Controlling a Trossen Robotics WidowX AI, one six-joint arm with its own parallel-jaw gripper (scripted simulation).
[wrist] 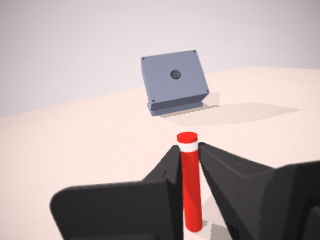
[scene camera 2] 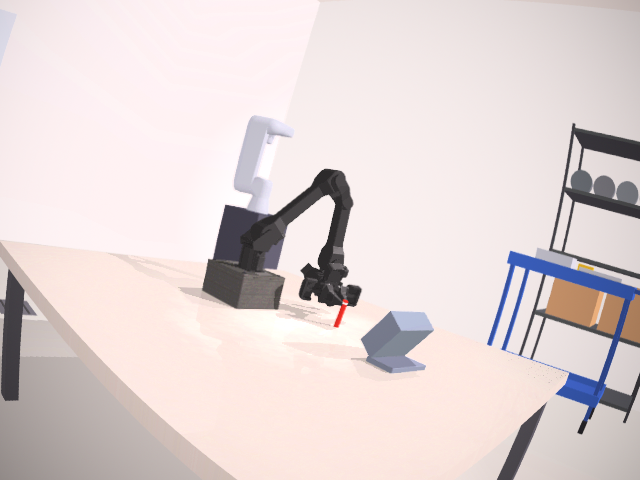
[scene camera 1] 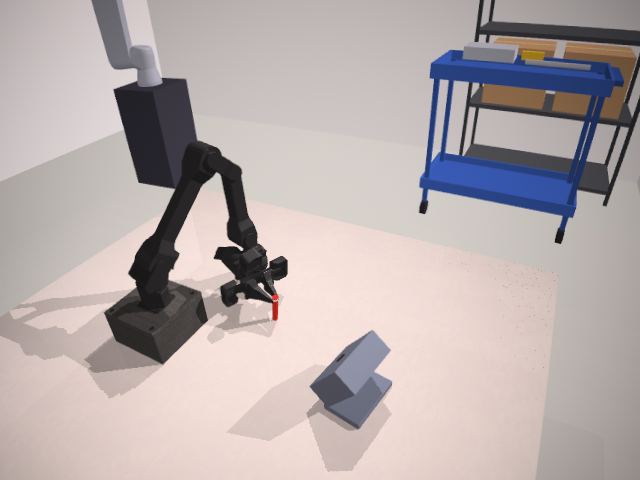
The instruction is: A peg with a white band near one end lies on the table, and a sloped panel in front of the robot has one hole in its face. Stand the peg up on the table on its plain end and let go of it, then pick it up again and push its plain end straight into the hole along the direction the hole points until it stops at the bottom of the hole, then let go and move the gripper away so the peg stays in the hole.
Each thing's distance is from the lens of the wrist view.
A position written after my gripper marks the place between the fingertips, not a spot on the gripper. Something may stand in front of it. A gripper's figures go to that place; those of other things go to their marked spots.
my gripper (wrist: 187, 149): 11 cm
red peg (wrist: 188, 141): 10 cm
